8 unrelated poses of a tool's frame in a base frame.
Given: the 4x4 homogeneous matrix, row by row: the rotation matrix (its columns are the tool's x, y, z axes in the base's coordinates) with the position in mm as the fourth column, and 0 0 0 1 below. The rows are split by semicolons.
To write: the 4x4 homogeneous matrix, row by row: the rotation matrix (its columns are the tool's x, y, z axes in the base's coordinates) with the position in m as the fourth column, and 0 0 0 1 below. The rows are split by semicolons. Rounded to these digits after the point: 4 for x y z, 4 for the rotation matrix.
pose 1, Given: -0.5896 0.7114 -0.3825 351.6; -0.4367 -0.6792 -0.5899 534.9; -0.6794 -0.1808 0.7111 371.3; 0 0 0 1
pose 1, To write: -0.5896 0.7114 -0.3825 0.3516; -0.4367 -0.6792 -0.5899 0.5349; -0.6794 -0.1808 0.7111 0.3713; 0 0 0 1
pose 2, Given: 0.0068 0.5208 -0.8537 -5.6; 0.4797 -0.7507 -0.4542 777.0; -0.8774 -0.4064 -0.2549 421.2; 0 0 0 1
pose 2, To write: 0.0068 0.5208 -0.8537 -0.0056; 0.4797 -0.7507 -0.4542 0.7770; -0.8774 -0.4064 -0.2549 0.4212; 0 0 0 1
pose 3, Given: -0.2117 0.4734 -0.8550 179.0; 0.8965 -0.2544 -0.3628 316.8; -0.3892 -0.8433 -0.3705 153.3; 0 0 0 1
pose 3, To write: -0.2117 0.4734 -0.8550 0.1790; 0.8965 -0.2544 -0.3628 0.3168; -0.3892 -0.8433 -0.3705 0.1533; 0 0 0 1
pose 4, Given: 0.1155 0.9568 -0.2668 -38.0; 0.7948 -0.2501 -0.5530 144.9; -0.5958 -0.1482 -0.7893 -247.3; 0 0 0 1
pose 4, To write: 0.1155 0.9568 -0.2668 -0.0380; 0.7948 -0.2501 -0.5530 0.1449; -0.5958 -0.1482 -0.7893 -0.2473; 0 0 0 1
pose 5, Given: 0.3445 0.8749 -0.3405 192.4; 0.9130 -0.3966 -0.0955 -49.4; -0.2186 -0.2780 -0.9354 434.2; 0 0 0 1
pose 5, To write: 0.3445 0.8749 -0.3405 0.1924; 0.9130 -0.3966 -0.0955 -0.0494; -0.2186 -0.2780 -0.9354 0.4342; 0 0 0 1
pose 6, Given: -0.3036 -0.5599 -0.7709 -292.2; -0.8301 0.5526 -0.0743 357.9; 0.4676 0.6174 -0.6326 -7.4; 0 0 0 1
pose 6, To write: -0.3036 -0.5599 -0.7709 -0.2922; -0.8301 0.5526 -0.0743 0.3579; 0.4676 0.6174 -0.6326 -0.0074; 0 0 0 1
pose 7, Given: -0.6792 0.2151 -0.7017 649.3; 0.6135 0.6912 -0.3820 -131.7; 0.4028 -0.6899 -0.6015 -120.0; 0 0 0 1
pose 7, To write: -0.6792 0.2151 -0.7017 0.6493; 0.6135 0.6912 -0.3820 -0.1317; 0.4028 -0.6899 -0.6015 -0.1200; 0 0 0 1
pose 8, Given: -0.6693 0.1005 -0.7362 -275.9; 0.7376 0.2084 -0.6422 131.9; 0.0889 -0.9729 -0.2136 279.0; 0 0 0 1
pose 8, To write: -0.6693 0.1005 -0.7362 -0.2759; 0.7376 0.2084 -0.6422 0.1319; 0.0889 -0.9729 -0.2136 0.2790; 0 0 0 1
